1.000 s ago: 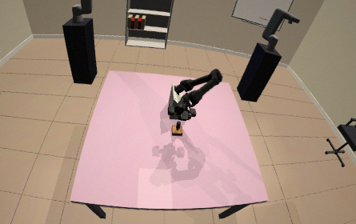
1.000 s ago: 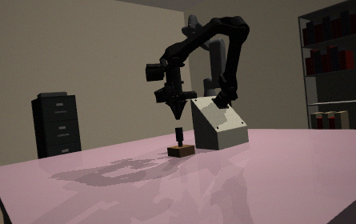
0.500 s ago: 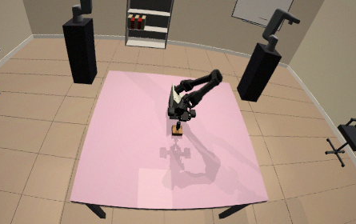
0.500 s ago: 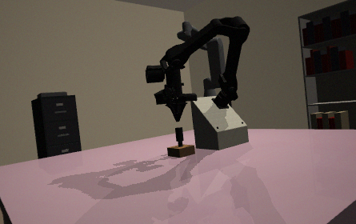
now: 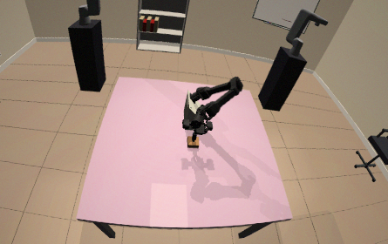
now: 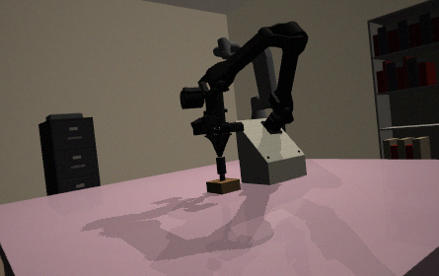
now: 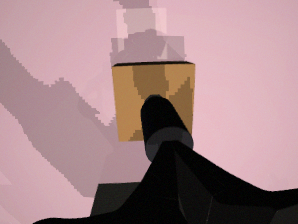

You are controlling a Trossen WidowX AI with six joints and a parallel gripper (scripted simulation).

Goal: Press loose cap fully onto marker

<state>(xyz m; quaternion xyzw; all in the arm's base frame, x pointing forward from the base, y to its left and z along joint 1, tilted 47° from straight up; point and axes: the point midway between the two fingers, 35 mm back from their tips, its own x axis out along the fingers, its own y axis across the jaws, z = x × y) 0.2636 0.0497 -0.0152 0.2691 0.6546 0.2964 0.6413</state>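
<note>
My gripper tip is 30 mm above the black cap. Round my gripper tip: tan holder block (90 mm below).
</note>
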